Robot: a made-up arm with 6 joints.
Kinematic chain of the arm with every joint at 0, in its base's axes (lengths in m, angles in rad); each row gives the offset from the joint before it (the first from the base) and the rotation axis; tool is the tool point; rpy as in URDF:
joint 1: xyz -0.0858 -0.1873 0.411 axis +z
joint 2: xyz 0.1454 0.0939 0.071 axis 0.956 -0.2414 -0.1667
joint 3: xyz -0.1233 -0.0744 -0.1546 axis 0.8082 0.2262 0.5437
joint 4: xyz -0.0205 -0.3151 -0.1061 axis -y
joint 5: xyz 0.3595 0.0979 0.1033 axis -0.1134 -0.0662 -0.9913
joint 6: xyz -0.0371 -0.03 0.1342 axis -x
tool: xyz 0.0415 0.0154 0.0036 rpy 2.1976 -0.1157 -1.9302
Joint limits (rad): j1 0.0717..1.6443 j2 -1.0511..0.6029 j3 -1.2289..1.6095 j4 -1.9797..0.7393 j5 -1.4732..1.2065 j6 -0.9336..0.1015
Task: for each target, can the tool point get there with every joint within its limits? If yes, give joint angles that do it. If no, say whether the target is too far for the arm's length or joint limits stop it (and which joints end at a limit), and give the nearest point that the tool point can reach.
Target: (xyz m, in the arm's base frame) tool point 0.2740 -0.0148 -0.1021
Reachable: yes | joints 0.7039 0.4162 -0.1970 -1.2129 -1.2283 -0.2366
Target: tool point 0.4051 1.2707 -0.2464
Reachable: no: too far | nearest point 0.0966 0.4777 0.0534 | short by 0.902 m
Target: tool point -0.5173 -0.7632 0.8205
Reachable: no: joint limits stop it (at a limit: joint 1, joint 3, joint 4, joint 6) | nearest point -0.0977 -0.7784 0.7302 | short by 0.430 m
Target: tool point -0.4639 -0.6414 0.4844
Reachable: no: joint limits stop it (at a limit: joint 1, joint 3, joint 4, joint 6) | nearest point -0.1525 -0.7927 0.4182 | short by 0.352 m
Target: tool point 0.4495 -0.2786 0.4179
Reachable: yes | joints 0.4463 -0.4057 -0.2411 -0.5683 -0.9174 -0.3482
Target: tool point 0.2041 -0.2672 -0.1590
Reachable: yes | joints 0.4711 0.4330 -0.4862 -1.5988 -0.1139 -0.7271
